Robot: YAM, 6 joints.
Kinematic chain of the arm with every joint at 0, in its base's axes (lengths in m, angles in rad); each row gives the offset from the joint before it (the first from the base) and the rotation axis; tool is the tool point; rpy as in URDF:
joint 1: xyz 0 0 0.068 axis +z
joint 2: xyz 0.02 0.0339 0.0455 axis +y
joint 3: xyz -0.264 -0.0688 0 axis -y
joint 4: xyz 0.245 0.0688 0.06 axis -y
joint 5: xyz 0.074 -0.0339 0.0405 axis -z
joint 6: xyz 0.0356 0 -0.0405 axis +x
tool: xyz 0 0 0 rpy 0 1.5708 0
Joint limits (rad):
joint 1: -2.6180..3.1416
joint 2: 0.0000..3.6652
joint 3: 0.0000..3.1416
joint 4: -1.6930..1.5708
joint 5: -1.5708..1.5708
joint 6: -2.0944..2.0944
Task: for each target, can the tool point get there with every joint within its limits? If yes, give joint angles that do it. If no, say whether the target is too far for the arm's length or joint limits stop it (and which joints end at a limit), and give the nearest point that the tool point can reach.
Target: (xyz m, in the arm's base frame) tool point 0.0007 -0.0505 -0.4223
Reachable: no: joint limits stop it (at a limit: joint 2) | nearest point 0.0012 -0.0892 -0.3433 | short by 0.088 m
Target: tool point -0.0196 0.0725 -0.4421
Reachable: no: joint limits stop it (at a limit: joint 2) | nearest point -0.0291 0.1076 -0.3533 | short by 0.096 m
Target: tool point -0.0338 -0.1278 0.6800
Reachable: yes | joints 1.0477 1.1973 2.8247 -0.3323 1.3275 -0.4448
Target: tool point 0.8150 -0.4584 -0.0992
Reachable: no: too far | nearest point 0.5487 -0.3086 -0.0282 | short by 0.314 m
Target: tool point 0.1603 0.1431 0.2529
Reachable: yes | joints 0.5865 1.0652 0.3940 0.8214 -1.0261 1.4523
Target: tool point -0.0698 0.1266 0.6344
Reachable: yes | joints 2.1933 1.5855 2.8583 -1.2244 0.5005 1.7293
